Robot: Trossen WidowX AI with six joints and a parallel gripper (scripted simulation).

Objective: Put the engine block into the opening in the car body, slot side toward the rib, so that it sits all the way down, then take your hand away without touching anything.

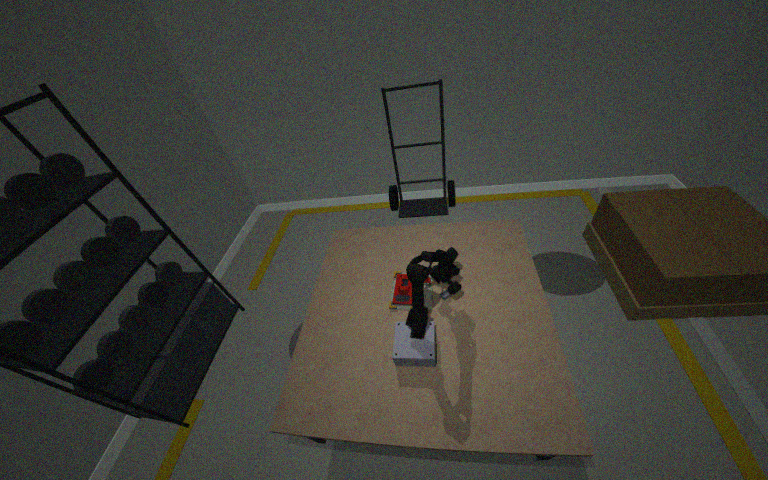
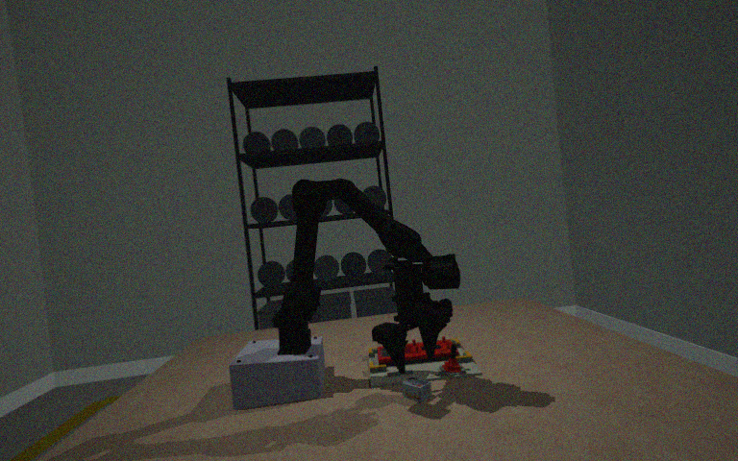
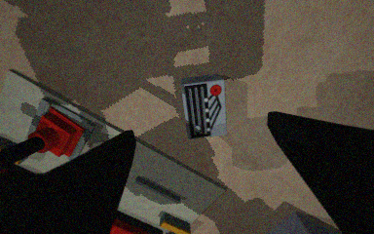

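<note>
The engine block is 5 cm below my gripper tip. Round my gripper tip: grey baseplate (20 cm to the left, 5 cm below, 1 cm ahead).
</note>
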